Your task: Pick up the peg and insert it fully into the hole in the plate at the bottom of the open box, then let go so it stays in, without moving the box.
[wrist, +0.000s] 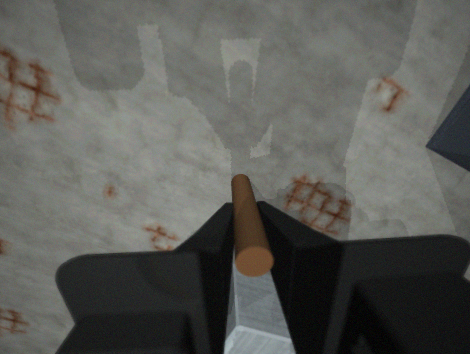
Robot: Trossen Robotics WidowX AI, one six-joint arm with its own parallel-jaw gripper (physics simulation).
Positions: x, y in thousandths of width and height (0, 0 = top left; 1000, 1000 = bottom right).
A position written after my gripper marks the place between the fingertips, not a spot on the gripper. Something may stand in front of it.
Note:
I see my gripper (520, 592) and an orange-brown peg (539, 727).

